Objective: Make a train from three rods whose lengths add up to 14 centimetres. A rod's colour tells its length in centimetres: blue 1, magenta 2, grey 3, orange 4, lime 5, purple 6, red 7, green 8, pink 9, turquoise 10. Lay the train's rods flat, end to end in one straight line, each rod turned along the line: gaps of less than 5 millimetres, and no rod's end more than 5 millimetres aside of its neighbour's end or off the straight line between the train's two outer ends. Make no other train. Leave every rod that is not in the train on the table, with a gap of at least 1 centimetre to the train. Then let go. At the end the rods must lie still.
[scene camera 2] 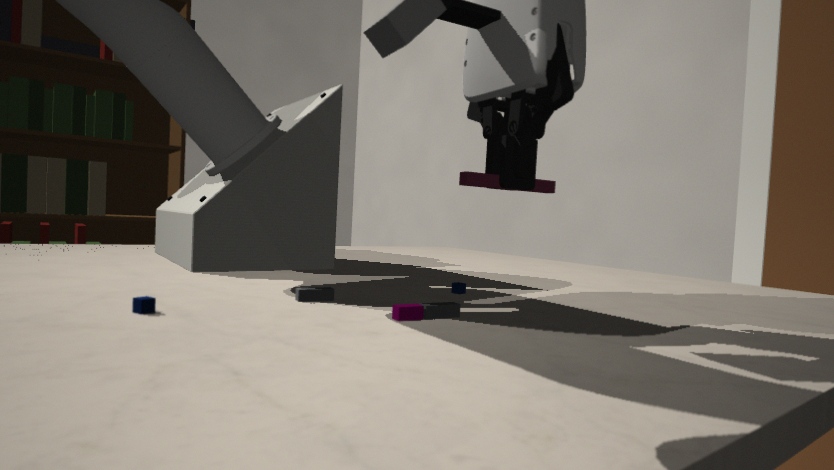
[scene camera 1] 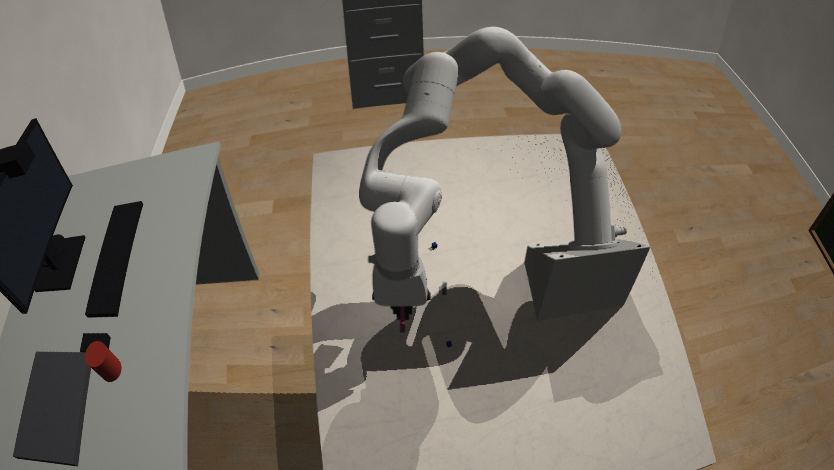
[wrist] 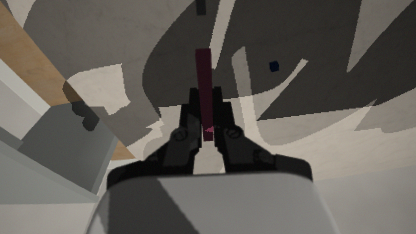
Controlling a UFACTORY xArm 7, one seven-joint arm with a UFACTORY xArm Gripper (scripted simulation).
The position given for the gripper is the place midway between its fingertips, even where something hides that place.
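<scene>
The gripper (scene camera 2: 509,189) is visible, and it can be seen both in the wrist view (wrist: 206,100) and in scene camera 1 (scene camera 1: 403,314).
</scene>
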